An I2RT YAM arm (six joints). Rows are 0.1 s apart.
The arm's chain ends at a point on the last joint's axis. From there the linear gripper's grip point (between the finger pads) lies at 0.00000 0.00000 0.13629 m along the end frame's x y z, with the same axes.
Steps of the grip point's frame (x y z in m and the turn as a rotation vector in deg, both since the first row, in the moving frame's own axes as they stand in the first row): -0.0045 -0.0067 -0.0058 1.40 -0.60 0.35; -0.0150 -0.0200 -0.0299 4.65 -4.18 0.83; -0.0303 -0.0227 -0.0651 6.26 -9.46 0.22; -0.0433 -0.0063 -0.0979 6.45 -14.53 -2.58; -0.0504 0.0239 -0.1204 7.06 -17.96 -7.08; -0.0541 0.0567 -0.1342 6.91 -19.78 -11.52; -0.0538 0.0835 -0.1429 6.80 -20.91 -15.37; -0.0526 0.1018 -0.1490 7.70 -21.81 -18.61
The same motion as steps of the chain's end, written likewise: -0.0031 -0.0034 -0.0058 1.40 -0.60 0.35; -0.0052 -0.0089 -0.0291 4.65 -4.18 0.83; -0.0080 -0.0079 -0.0624 6.26 -9.46 0.22; -0.0088 0.0081 -0.0927 6.45 -14.53 -2.58; -0.0076 0.0377 -0.1128 7.06 -17.96 -7.08; -0.0068 0.0680 -0.1252 6.91 -19.78 -11.52; -0.0037 0.0925 -0.1330 6.80 -20.91 -15.37; -0.0001 0.1111 -0.1381 7.70 -21.81 -18.61
